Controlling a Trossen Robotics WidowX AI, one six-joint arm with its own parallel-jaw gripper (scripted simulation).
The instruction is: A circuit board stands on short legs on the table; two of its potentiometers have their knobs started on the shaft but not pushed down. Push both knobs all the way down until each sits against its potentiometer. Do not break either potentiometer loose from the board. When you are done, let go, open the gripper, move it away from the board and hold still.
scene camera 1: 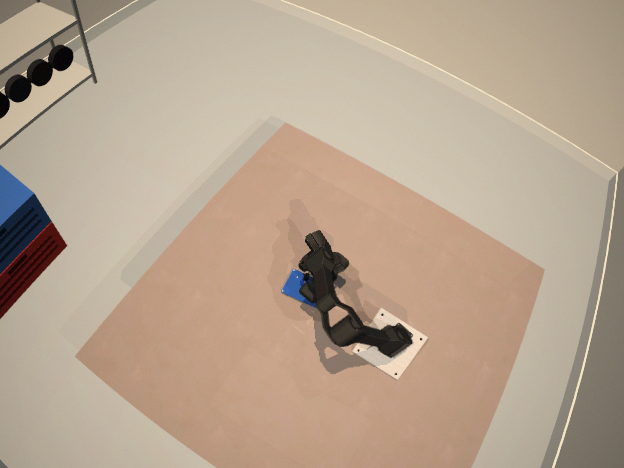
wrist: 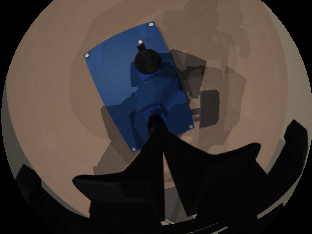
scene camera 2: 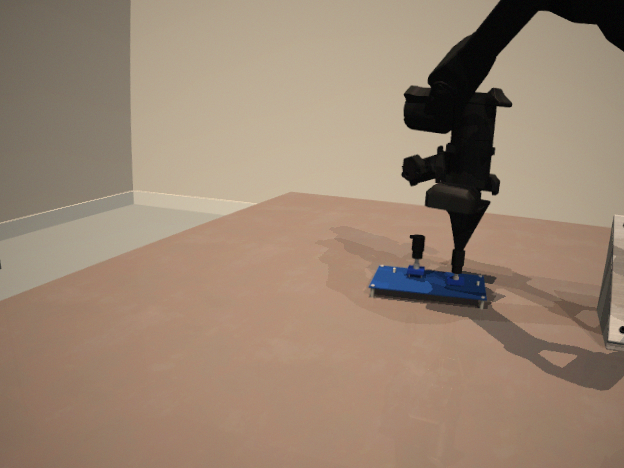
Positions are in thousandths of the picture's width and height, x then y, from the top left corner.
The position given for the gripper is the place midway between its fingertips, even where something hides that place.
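Note:
Scene camera 2 shows the gripper (scene camera 2: 736,535), and the gripper is visible in the wrist view too (wrist: 511,571).

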